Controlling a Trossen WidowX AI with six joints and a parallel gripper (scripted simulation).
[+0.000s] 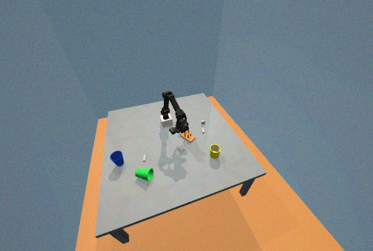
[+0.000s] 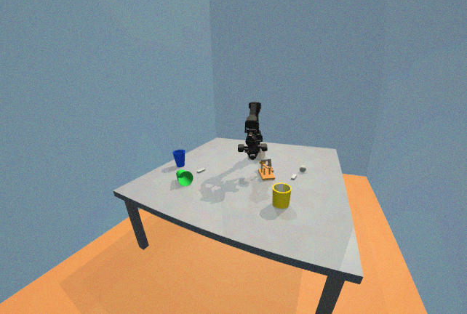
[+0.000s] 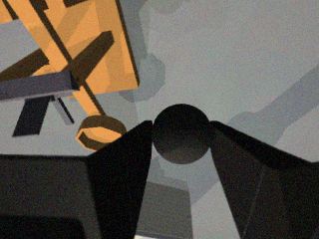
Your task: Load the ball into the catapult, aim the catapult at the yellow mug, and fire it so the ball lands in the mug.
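Now: the orange catapult 8 cm to the left of my gripper tip, 6 cm below it and 3 cm behind it. From my gripper tip the other things lie so: black ball 1 cm above; then yellow mug 29 cm ahead, 24 cm to the left, 8 cm below; then pale grey ball 33 cm to the left, 12 cm behind, 9 cm below.
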